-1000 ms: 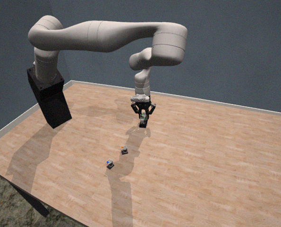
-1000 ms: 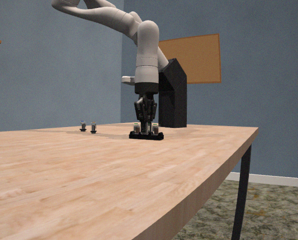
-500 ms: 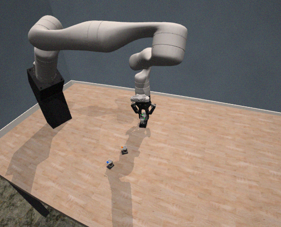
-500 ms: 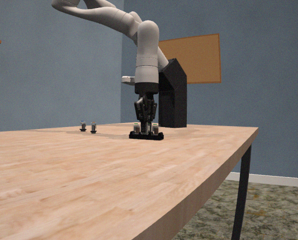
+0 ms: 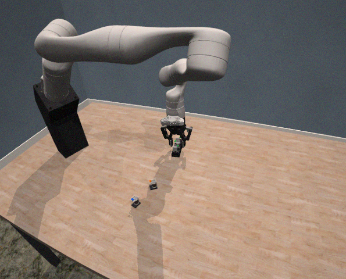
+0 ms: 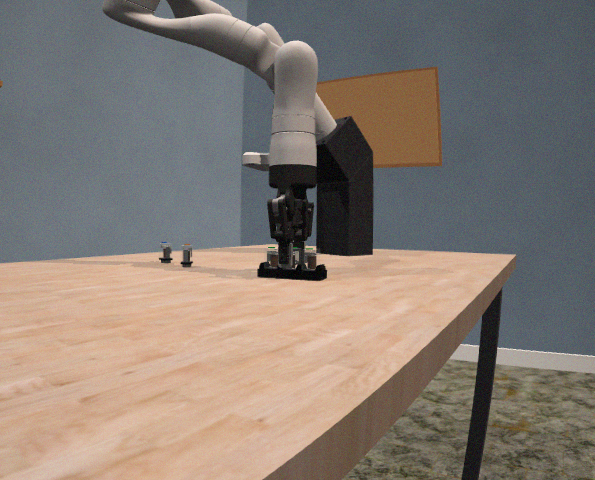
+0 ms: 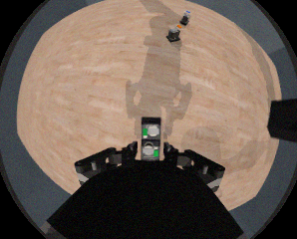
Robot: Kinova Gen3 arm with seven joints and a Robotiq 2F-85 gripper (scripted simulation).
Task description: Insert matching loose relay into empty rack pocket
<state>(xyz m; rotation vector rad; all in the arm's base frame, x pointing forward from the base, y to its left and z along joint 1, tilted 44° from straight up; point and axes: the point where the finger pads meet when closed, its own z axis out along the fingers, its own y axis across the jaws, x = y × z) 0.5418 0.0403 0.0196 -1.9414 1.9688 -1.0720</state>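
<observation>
The black rack lies 3 cm below my hand. Round my hand: orange-button relay: 8 cm behind, 23 cm to the right, 1 cm below; then blue-button relay: 14 cm behind, 31 cm to the right, 1 cm below.
</observation>
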